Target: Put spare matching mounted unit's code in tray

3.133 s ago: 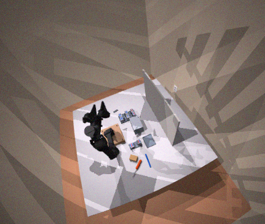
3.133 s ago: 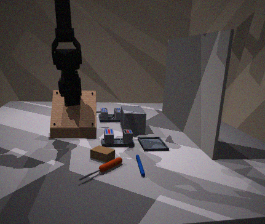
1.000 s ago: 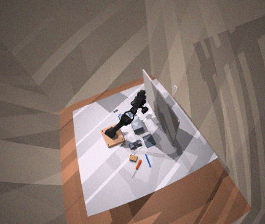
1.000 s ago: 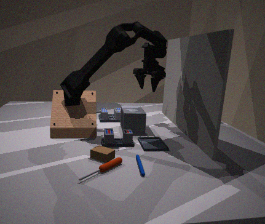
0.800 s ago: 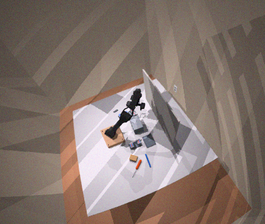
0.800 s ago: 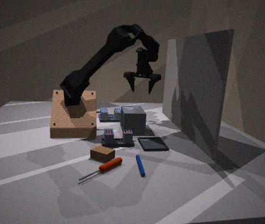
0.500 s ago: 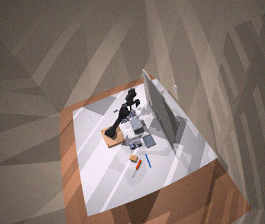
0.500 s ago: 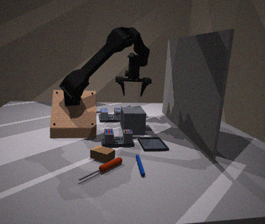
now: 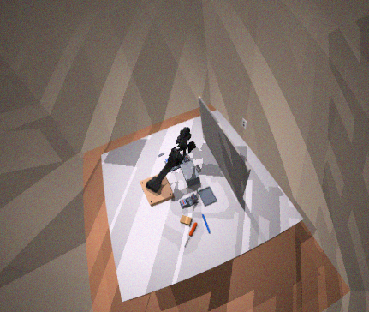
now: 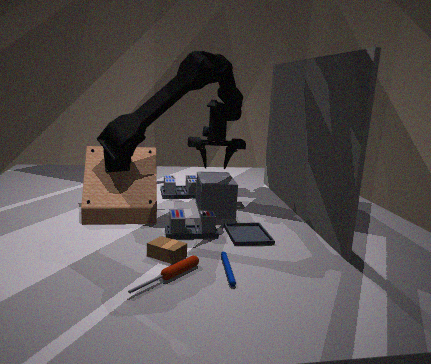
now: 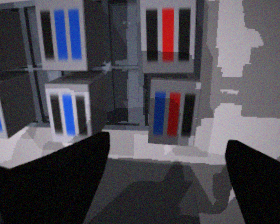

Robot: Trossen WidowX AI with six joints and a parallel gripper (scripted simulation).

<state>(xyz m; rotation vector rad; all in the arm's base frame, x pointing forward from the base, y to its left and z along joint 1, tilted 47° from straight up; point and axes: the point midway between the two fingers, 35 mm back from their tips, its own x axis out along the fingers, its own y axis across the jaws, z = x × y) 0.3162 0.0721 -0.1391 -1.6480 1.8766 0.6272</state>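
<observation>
My gripper tip is now 5 cm above the grey spare. Also, from my gripper tip: rack 7 cm behind, 3 cm to the left, 9 cm below; tall grey panel 21 cm ahead, 18 cm to the right, 13 cm above; mounted unit 3 cm behind, 14 cm to the right, 4 cm below.
</observation>
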